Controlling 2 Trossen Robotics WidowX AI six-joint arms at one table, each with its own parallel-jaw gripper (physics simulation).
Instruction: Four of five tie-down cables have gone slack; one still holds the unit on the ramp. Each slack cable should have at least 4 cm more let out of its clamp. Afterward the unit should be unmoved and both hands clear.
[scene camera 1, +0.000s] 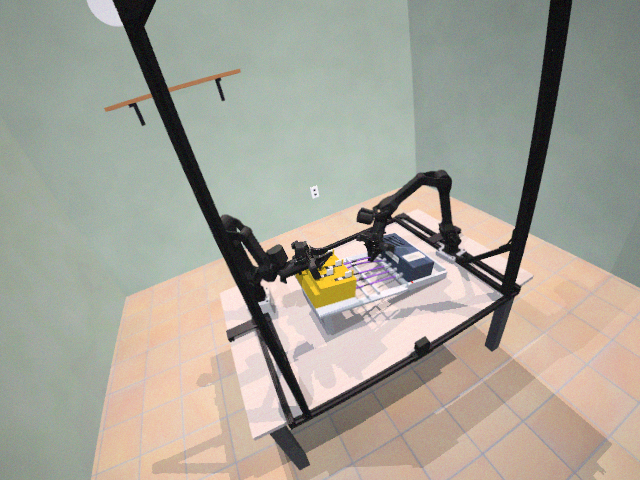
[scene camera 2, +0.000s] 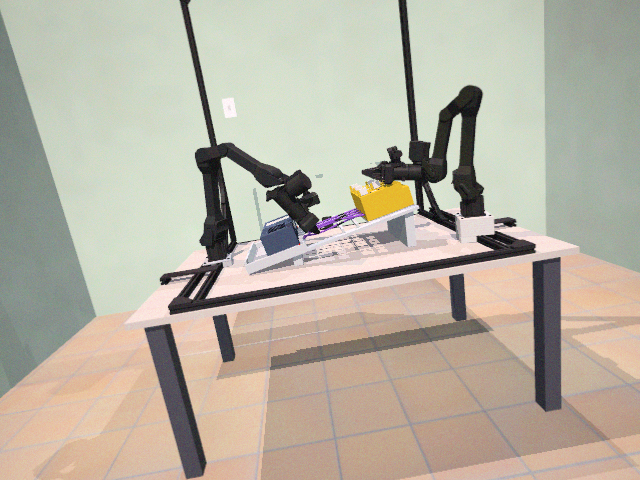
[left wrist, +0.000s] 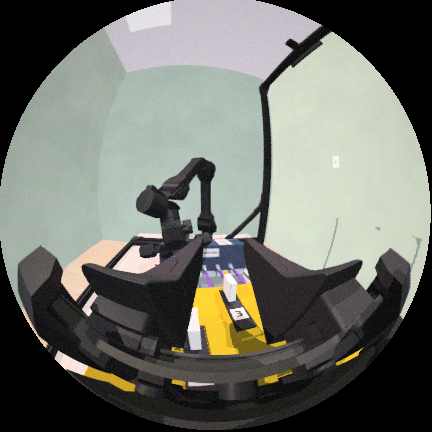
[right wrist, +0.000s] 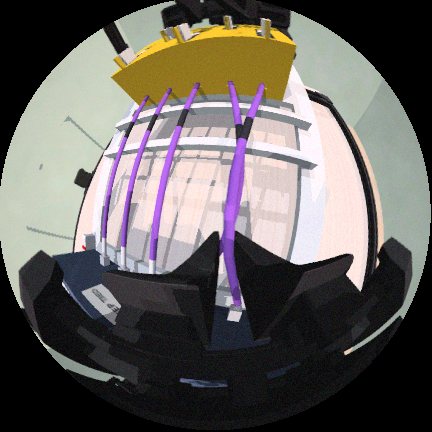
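A yellow clamp block (scene camera 1: 328, 286) (scene camera 2: 382, 197) (left wrist: 219, 318) (right wrist: 205, 60) sits at the top of the white ramp (scene camera 1: 347, 307) (scene camera 2: 347, 243). The dark blue unit (scene camera 1: 413, 262) (scene camera 2: 280, 235) rests at the ramp's low end. Several purple cables (scene camera 1: 366, 271) (scene camera 2: 332, 221) (right wrist: 160, 181) run between them. My left gripper (scene camera 1: 324, 263) (scene camera 2: 367, 172) (left wrist: 223, 242) is partly open over the block, its fingers on either side of the white lever (left wrist: 230, 287) of clamp 3, with nothing gripped. My right gripper (scene camera 1: 372, 254) (scene camera 2: 313, 226) (right wrist: 224, 235) is shut on one purple cable (right wrist: 233, 181) near the unit.
A second white lever (left wrist: 193, 328) stands left of clamp 3. Black frame rails (scene camera 1: 385, 373) (scene camera 2: 347, 281) edge the table (scene camera 1: 347, 362), with a small black box (scene camera 1: 422, 344) on the front rail. Tall black posts (scene camera 1: 190, 167) (scene camera 2: 409, 95) rise beside the arms.
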